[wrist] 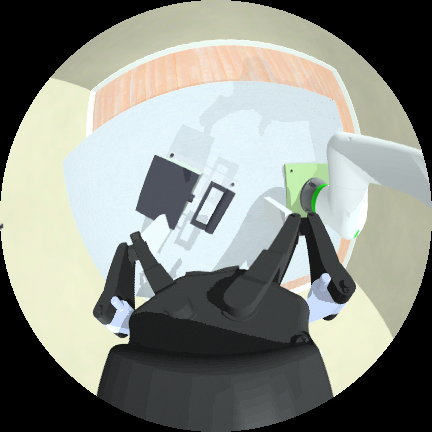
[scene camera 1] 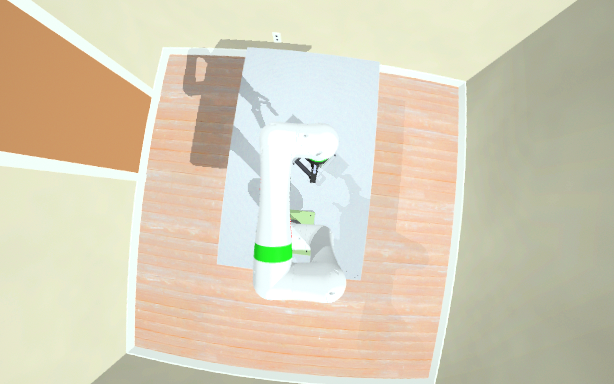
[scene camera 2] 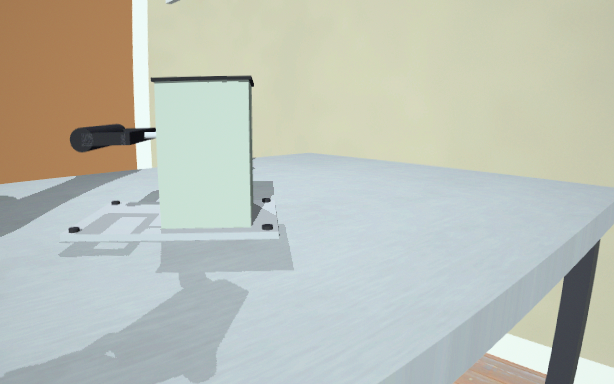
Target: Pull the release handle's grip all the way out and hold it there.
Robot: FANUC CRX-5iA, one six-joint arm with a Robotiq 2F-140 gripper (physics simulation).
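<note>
The release handle has a pale green box housing [scene camera 2: 205,155] with a dark top [wrist: 165,192]. Its black rectangular grip [scene camera 2: 100,136] [wrist: 223,211] stands off one side on a short pale rod [scene camera 2: 150,135]. In scene camera 1, a black edge of the grip [scene camera 1: 303,168] shows beside the arm; the housing is hidden under it. My gripper [wrist: 214,214] is wide open and empty, above the handle. In the wrist view one pad overlaps the housing's lower corner and the other is right of the grip. Scene camera 2 does not show the gripper. Height above the grip is unclear.
The handle stands on a bolted base plate [scene camera 2: 115,237] on the grey table [scene camera 1: 340,100] [scene camera 2: 400,225]. My white arm [scene camera 1: 274,200] [wrist: 345,190] reaches over the table from its green mounting plate [scene camera 1: 306,216] [wrist: 295,172]. Arm shadows cross the table around the handle.
</note>
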